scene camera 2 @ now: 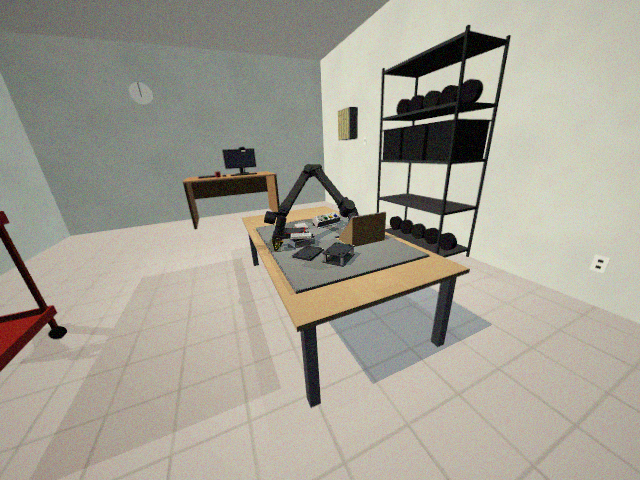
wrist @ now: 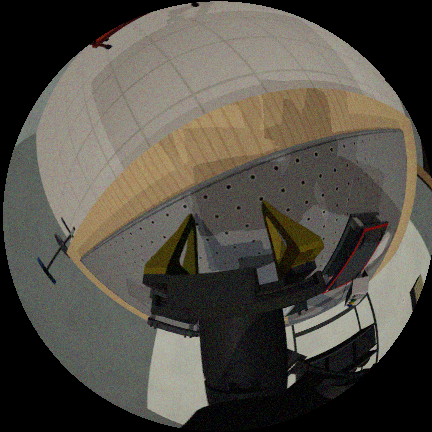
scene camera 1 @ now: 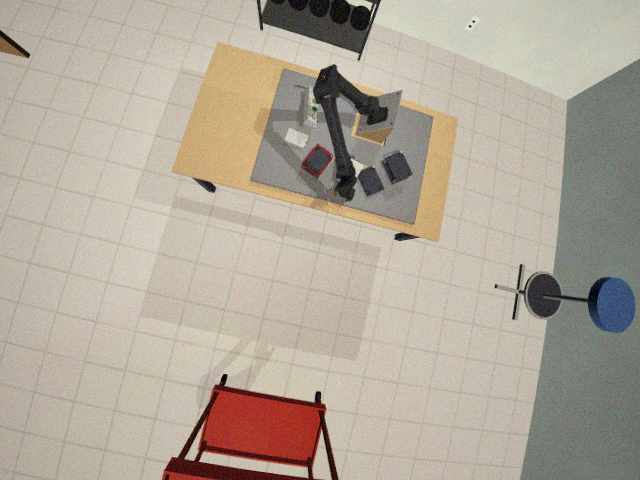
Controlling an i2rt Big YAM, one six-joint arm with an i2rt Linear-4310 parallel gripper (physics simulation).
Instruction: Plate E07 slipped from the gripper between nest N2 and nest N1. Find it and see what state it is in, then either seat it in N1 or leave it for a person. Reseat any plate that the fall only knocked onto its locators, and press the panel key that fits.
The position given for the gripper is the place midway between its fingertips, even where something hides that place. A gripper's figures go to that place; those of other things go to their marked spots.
Labels:
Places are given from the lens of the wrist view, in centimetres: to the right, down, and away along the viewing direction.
gripper (wrist: pixel 227 210): 1, 0, 15
red-rimmed dark tray (wrist: pixel 355 260): 24, 8, 14

